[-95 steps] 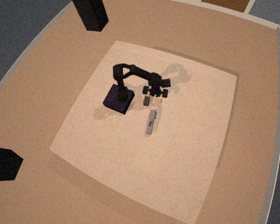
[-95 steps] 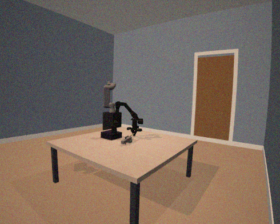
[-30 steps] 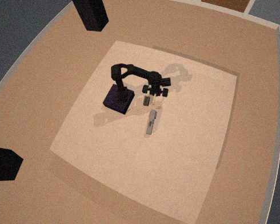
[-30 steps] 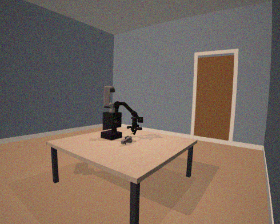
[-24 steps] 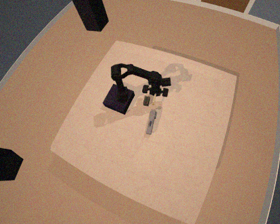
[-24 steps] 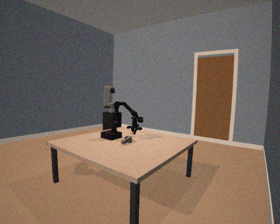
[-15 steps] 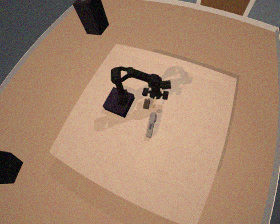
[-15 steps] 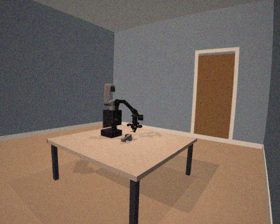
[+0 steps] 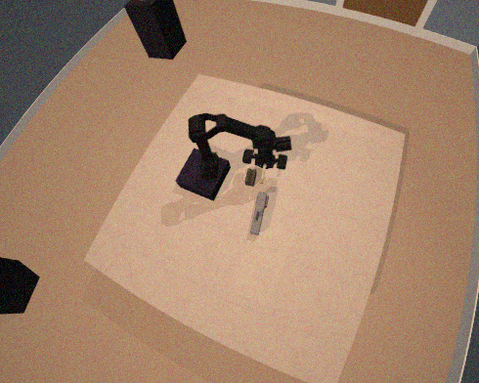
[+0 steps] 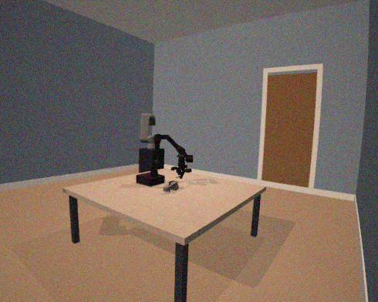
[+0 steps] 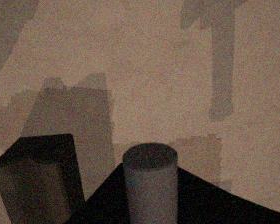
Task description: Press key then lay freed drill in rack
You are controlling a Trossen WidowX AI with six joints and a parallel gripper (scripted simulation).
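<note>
The dark block lies 6 cm behind my gripper tip, 5 cm to the right of it and 5 cm below it. The rest, counted from my gripper tip: drill 1 cm ahead, 4 cm to the right, 3 cm above.
</note>
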